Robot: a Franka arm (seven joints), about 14 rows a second.
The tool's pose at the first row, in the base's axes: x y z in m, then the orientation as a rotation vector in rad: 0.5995, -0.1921, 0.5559, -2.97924, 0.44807, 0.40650
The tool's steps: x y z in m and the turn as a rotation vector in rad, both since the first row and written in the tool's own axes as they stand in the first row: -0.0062, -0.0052, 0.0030, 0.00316, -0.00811, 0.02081; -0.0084, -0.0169, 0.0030, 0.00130, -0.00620, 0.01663; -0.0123, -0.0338, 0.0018, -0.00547, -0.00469, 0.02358; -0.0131, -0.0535, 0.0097, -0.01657, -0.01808, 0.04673; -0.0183, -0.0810, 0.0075, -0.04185, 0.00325, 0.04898; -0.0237, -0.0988, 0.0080, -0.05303, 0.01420, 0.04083; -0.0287, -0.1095, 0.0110, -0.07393, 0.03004, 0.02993; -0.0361, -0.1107, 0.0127, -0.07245, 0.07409, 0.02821; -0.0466, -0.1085, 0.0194, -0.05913, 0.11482, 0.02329; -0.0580, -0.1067, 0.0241, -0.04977, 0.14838, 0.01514; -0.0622, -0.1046, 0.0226, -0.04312, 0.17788, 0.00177; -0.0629, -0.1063, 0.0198, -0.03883, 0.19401, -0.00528; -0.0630, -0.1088, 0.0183, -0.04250, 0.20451, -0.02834
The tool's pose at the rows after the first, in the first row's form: 0.5946, -0.1850, 0.5550, -2.97114, 0.47884, 0.41926; 0.5961, -0.1733, 0.5564, -2.97407, 0.47262, 0.41672; 0.5979, -0.1563, 0.5596, -2.98029, 0.48283, 0.41749; 0.6012, -0.1363, 0.5534, -2.98335, 0.51587, 0.44328; 0.6052, -0.1090, 0.5586, -3.01476, 0.52015, 0.42077; 0.6055, -0.0905, 0.5607, -3.03036, 0.50816, 0.40755; 0.6034, -0.0785, 0.5599, -3.05720, 0.49168, 0.38990; 0.5965, -0.0751, 0.5603, -3.06971, 0.49336, 0.32245; 0.5845, -0.0734, 0.5567, -3.06870, 0.49032, 0.25585; 0.5723, -0.0713, 0.5552, -3.06888, 0.48127, 0.20123; 0.5682, -0.0724, 0.5577, -3.07047, 0.46356, 0.15320; 0.5688, -0.0709, 0.5607, -3.07032, 0.45430, 0.12682; 0.5698, -0.0687, 0.5623, -3.07807, 0.41935, 0.10978
